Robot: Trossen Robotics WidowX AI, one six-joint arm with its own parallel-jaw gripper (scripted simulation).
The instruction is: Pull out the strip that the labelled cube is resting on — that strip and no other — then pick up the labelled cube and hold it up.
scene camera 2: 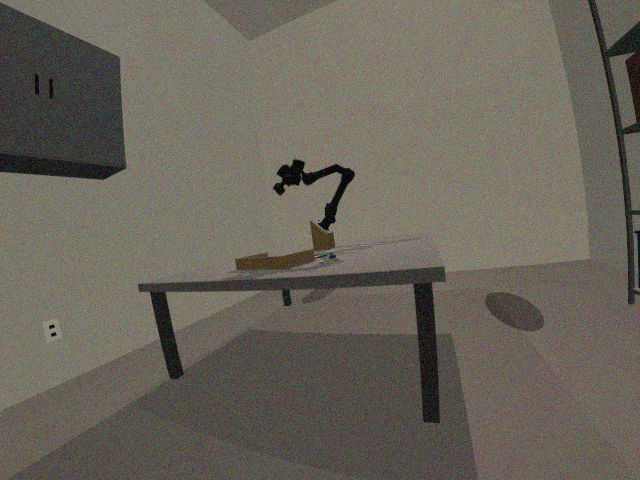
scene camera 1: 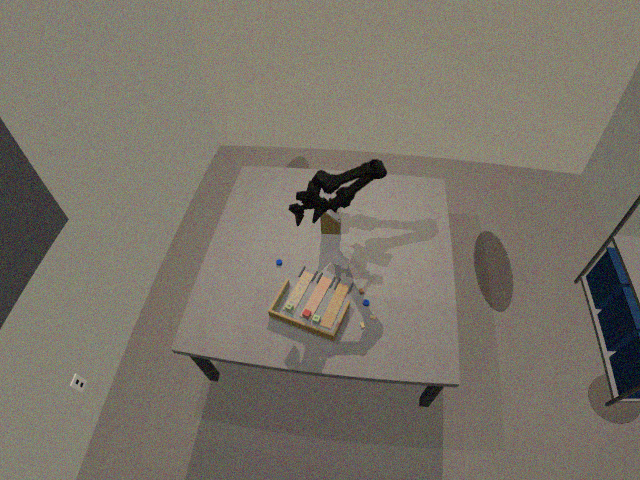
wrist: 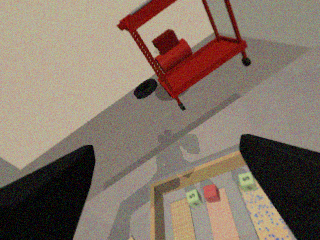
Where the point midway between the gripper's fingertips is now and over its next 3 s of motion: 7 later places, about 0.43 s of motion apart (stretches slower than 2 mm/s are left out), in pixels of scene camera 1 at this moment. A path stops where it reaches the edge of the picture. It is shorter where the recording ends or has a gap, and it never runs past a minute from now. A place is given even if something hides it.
My gripper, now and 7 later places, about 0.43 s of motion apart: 305,224; 318,248; 319,252; 311,261; 307,266; 306,268; 306,270; 306,273
